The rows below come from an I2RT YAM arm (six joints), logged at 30 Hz.
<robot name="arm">
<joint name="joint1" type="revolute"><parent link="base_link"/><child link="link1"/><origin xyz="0 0 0.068" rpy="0 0 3.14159"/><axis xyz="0 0 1"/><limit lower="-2.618" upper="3.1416"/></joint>
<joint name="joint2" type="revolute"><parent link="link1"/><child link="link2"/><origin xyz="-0.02 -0.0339 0.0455" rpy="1.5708 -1.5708 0"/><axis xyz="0 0 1"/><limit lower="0" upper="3.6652"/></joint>
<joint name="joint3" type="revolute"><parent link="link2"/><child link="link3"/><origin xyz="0 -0.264 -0.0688" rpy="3.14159 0 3.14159"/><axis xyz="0 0 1"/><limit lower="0" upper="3.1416"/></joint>
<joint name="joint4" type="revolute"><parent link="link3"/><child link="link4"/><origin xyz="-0.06 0.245 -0.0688" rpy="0 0 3.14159"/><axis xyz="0 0 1"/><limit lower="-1.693" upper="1.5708"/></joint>
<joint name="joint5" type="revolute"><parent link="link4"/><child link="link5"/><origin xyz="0.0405 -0.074 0.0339" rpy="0 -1.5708 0"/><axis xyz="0 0 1"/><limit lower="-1.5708" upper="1.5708"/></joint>
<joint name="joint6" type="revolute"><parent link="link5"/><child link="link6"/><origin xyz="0 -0.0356 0.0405" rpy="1.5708 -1.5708 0"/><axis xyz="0 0 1"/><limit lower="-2.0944" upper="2.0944"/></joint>
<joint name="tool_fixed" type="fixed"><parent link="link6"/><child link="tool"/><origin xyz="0 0 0" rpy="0 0 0"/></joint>
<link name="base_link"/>
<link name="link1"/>
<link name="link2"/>
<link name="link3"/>
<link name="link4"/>
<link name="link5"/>
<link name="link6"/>
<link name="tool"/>
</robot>
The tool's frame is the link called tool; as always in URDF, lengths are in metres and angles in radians.
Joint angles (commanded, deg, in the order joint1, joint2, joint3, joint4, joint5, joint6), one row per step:
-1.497 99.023 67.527 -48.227 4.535 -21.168
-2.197 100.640 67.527 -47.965 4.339 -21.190
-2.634 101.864 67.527 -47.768 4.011 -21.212
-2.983 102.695 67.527 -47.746 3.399 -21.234
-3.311 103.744 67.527 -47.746 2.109 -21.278
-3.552 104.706 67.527 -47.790 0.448 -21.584
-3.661 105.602 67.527 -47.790 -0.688 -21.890
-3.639 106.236 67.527 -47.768 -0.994 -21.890
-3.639 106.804 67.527 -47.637 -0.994 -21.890
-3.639 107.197 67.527 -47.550 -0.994 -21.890
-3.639 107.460 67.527 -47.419 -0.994 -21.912
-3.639 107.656 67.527 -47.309 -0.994 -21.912
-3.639 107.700 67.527 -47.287 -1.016 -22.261
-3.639 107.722 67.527 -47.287 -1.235 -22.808
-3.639 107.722 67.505 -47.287 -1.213 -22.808
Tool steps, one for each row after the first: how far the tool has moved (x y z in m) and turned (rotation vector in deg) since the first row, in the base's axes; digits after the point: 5 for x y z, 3 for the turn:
0.00237 -0.00390 -0.00846 0.233 1.350 -0.646
0.00400 -0.00624 -0.01493 0.596 2.365 -1.011
0.00481 -0.00789 -0.01938 1.237 3.150 -1.249
0.00573 -0.00901 -0.02504 2.562 4.142 -1.360
0.00644 -0.00940 -0.03024 4.225 5.081 -1.096
0.00712 -0.00936 -0.03506 5.366 5.926 -0.789
0.00762 -0.00908 -0.03848 5.703 6.522 -0.756
0.00823 -0.00912 -0.04153 5.728 6.958 -0.776
0.00862 -0.00914 -0.04365 5.746 7.263 -0.791
0.00902 -0.00917 -0.04506 5.751 7.396 -0.775
0.00933 -0.00919 -0.04611 5.756 7.481 -0.779
0.00940 -0.00918 -0.04635 5.741 7.514 -0.430
0.00942 -0.00904 -0.04647 5.899 7.542 0.137
0.00933 -0.00905 -0.04656 5.878 7.565 0.134

